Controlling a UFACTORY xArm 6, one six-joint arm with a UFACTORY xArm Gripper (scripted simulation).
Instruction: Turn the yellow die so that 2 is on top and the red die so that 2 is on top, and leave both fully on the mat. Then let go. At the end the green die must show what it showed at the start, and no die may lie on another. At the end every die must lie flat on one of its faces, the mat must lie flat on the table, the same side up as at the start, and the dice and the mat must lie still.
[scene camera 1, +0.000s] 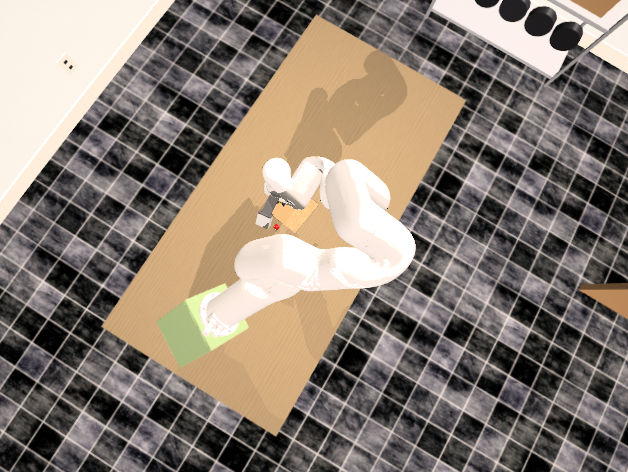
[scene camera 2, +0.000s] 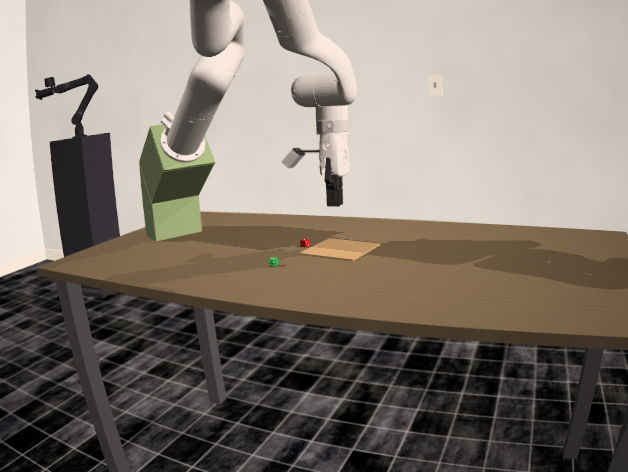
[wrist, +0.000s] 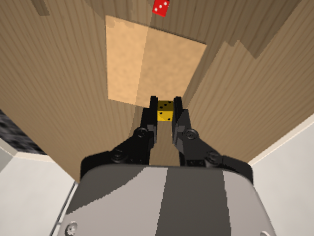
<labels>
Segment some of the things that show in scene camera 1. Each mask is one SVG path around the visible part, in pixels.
A tan mat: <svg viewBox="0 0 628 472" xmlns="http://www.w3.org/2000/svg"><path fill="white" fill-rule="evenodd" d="M318 204L311 199L303 210L296 210L289 205L283 207L279 203L276 204L272 214L291 231L296 233Z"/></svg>
</labels>
